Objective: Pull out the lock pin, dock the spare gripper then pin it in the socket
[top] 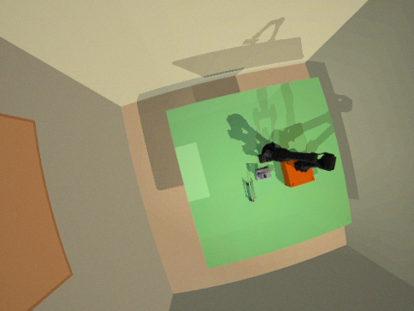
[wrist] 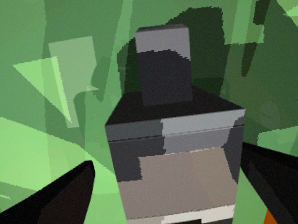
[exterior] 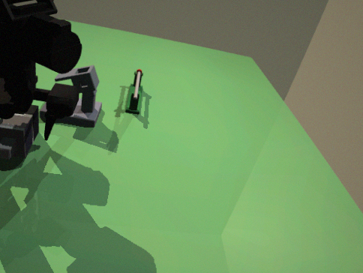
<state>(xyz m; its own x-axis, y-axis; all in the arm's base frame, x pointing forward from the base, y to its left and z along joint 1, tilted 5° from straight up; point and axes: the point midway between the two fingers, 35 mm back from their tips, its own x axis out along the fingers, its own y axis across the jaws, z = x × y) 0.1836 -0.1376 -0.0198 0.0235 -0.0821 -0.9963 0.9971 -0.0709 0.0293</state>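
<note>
The grey mount is 120 mm to the left of my gripper tip, 80 mm ahead of it and 40 mm above it. Also, from my gripper tip: green rest 220 mm to the left, 210 mm ahead, 10 mm above; spare gripper 10 mm to the right, 10 mm above.
</note>
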